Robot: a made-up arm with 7 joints.
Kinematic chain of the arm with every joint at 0, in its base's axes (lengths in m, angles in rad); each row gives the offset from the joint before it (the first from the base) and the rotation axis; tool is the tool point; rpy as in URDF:
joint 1: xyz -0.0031 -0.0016 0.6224 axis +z
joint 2: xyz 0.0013 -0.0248 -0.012 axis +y
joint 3: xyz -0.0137 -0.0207 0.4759 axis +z
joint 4: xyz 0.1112 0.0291 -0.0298 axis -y
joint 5: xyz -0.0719 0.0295 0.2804 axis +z
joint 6: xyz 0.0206 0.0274 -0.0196 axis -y
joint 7: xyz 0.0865 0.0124 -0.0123 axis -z
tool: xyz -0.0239 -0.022 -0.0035 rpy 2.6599 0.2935 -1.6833
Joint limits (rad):
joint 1: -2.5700..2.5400
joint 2: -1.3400..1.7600
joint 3: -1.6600..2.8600
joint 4: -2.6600..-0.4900
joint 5: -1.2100..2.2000
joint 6: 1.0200..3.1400
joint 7: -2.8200..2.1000
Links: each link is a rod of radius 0.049 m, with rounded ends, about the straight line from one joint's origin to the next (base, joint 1, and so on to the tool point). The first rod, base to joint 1, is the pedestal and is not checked.
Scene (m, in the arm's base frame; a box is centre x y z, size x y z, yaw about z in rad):
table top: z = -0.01
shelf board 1: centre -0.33 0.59 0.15 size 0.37 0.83 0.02 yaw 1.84
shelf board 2: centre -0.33 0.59 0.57 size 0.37 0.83 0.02 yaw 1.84
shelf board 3: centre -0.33 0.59 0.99 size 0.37 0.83 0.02 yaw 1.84
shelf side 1: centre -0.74 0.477 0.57 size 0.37 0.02 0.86 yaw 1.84
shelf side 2: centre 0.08 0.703 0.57 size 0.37 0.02 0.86 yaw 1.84
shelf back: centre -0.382 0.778 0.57 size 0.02 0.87 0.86 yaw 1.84
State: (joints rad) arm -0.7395 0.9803 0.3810 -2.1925 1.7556 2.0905 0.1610
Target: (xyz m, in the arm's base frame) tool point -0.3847 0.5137 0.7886
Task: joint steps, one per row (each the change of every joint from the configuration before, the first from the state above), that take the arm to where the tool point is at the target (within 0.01 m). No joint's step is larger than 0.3 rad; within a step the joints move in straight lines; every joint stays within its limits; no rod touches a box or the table.
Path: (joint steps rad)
1: 0.1951 -0.2946 0.2620 -0.0418 -0.0121 -0.0293 -0.0036
2: 0.1951 -0.2946 0.2619 -0.0418 -0.0121 -0.0294 -0.0036
3: 0.1952 -0.2945 0.2620 -0.0418 -0.0121 -0.0293 -0.0037
4: 0.1951 -0.2946 0.2620 -0.0417 -0.0121 -0.0293 -0.0036
5: 0.1951 -0.2946 0.2620 -0.0418 -0.0121 -0.0294 -0.0036
6: -0.1882 -0.1392 0.0337 0.2600 0.0040 -0.0361 0.0143
7: -0.1881 -0.1392 0.0338 0.2601 0.0040 -0.0362 0.0144
8: -0.1882 -0.1392 0.0338 0.2601 0.0040 -0.0361 0.0143

